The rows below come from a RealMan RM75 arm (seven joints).
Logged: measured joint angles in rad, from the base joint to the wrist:
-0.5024 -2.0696 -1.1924 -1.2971 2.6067 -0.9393 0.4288
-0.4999 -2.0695 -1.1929 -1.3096 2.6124 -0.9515 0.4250
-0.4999 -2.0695 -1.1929 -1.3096 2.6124 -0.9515 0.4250
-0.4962 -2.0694 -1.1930 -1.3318 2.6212 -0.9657 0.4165
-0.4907 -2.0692 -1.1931 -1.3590 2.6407 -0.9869 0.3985
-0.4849 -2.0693 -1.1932 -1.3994 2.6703 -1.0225 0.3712
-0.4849 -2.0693 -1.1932 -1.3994 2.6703 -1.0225 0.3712
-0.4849 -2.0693 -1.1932 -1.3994 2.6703 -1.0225 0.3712
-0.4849 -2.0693 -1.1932 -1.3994 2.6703 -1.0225 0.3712
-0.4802 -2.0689 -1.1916 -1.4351 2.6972 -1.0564 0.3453
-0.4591 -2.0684 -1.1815 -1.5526 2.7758 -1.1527 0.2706
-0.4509 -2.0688 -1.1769 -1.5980 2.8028 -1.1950 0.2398
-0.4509 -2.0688 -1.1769 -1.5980 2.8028 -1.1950 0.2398
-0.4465 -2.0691 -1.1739 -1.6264 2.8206 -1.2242 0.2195
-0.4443 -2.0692 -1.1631 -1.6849 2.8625 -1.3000 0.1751
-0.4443 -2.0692 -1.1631 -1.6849 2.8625 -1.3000 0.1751
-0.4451 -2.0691 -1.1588 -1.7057 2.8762 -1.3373 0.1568
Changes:
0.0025 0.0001 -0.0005 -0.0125 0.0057 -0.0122 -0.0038
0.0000 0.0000 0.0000 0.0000 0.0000 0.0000 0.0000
0.0037 0.0001 -0.0001 -0.0222 0.0088 -0.0142 -0.0085
0.0055 0.0002 -0.0001 -0.0272 0.0195 -0.0212 -0.0180
0.0058 -0.0001 -0.0001 -0.0404 0.0296 -0.0356 -0.0273
0.0000 0.0000 0.0000 0.0000 0.0000 0.0000 0.0000
0.0000 0.0000 0.0000 0.0000 0.0000 0.0000 0.0000
0.0000 0.0000 0.0000 0.0000 0.0000 0.0000 0.0000
0.0047 0.0004 0.0016 -0.0357 0.0269 -0.0339 -0.0259
0.0211 0.0005 0.0101 -0.1175 0.0786 -0.0963 -0.0747
0.0082 -0.0004 0.0046 -0.0454 0.0270 -0.0423 -0.0308
0.0000 0.0000 0.0000 0.0000 0.0000 0.0000 0.0000
0.0044 -0.0003 0.0030 -0.0284 0.0178 -0.0292 -0.0203
0.0022 -0.0001 0.0108 -0.0585 0.0419 -0.0758 -0.0444
0.0000 0.0000 0.0000 0.0000 0.0000 0.0000 0.0000
-0.0008 0.0001 0.0043 -0.0208 0.0137 -0.0373 -0.0183

